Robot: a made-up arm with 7 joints. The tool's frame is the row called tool.
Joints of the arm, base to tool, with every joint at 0 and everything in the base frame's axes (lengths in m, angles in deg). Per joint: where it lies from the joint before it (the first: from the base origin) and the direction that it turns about. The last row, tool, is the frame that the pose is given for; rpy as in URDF.
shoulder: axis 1 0 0 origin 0.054 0.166 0.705
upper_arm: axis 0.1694 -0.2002 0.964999 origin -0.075 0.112 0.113
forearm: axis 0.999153 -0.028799 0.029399 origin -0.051 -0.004 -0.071
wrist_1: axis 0 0 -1 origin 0.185 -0.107 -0.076
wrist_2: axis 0 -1 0 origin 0.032 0.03 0.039
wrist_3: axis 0 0 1 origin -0.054 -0.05 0.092
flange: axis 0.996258 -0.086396 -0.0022 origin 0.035 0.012 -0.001
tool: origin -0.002 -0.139 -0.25 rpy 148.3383 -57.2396 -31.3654
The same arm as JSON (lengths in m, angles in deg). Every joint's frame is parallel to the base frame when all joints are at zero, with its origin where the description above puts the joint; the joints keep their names.
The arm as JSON. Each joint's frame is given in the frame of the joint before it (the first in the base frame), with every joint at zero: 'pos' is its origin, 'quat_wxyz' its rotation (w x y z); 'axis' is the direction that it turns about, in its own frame. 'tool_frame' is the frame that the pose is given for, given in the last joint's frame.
{"length_unit": "m", "angle_unit": "deg", "joints": [
  {"joint": "shoulder", "pos": [0.054, 0.166, 0.705], "quat_wxyz": [1.0, 0.0, 0.0, 0.0], "axis": [1.0, 0.0, 0.0]},
  {"joint": "upper_arm", "pos": [-0.075, 0.112, 0.113], "quat_wxyz": [1.0, 0.0, 0.0, 0.0], "axis": [0.1694, -0.2002, 0.964999]},
  {"joint": "forearm", "pos": [-0.051, -0.004, -0.071], "quat_wxyz": [1.0, 0.0, 0.0, 0.0], "axis": [0.999153, -0.028799, 0.029399]},
  {"joint": "wrist_1", "pos": [0.185, -0.107, -0.076], "quat_wxyz": [1.0, 0.0, 0.0, 0.0], "axis": [0.0, 0.0, -1.0]},
  {"joint": "wrist_2", "pos": [0.032, 0.03, 0.039], "quat_wxyz": [1.0, 0.0, 0.0, 0.0], "axis": [0.0, -1.0, 0.0]},
  {"joint": "wrist_3", "pos": [-0.054, -0.05, 0.092], "quat_wxyz": [1.0, 0.0, 0.0, 0.0], "axis": [0.0, 0.0, 1.0]},
  {"joint": "flange", "pos": [0.035, 0.012, -0.001], "quat_wxyz": [1.0, 0.0, 0.0, 0.0], "axis": [0.996258, -0.086396, -0.0022]}
], "tool_frame": {"pos": [-0.002, -0.139, -0.25], "quat_wxyz": [0.355119, 0.777763, -0.354088, 0.378942]}}

